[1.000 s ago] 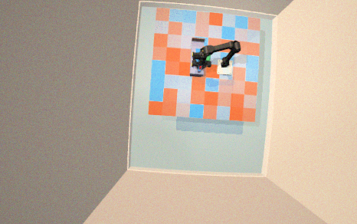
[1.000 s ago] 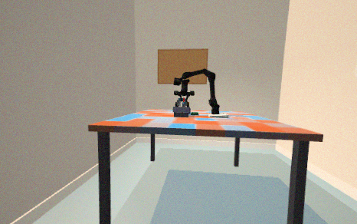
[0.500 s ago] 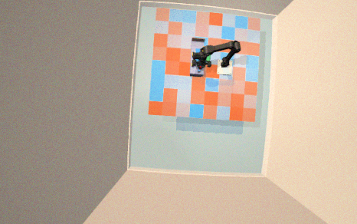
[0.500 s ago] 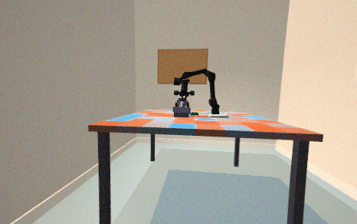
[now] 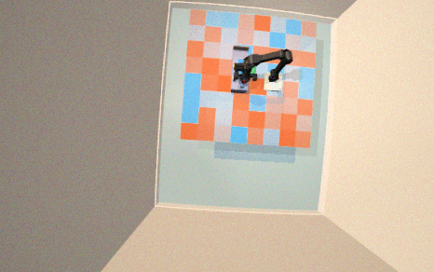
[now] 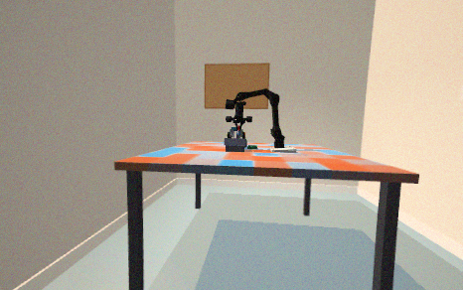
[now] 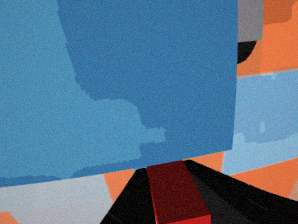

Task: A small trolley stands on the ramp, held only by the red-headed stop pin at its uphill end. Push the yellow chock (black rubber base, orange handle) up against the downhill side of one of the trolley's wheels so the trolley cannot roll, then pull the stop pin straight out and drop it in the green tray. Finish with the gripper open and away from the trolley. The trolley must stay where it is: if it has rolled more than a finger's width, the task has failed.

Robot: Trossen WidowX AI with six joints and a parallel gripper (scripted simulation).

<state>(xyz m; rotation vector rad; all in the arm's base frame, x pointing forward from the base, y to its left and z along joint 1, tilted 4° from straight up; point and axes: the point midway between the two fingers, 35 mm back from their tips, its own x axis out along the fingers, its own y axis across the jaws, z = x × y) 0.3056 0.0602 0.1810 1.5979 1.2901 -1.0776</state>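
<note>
The green tray is 190 mm to the right of my gripper tip, 150 mm below it and 140 mm behind it. Round my gripper tip: blue trolley: 120 mm to the right, 30 mm below; grey ramp: 120 mm to the right, 100 mm below; red-headed stop pin: right at my gripper tip.
</note>
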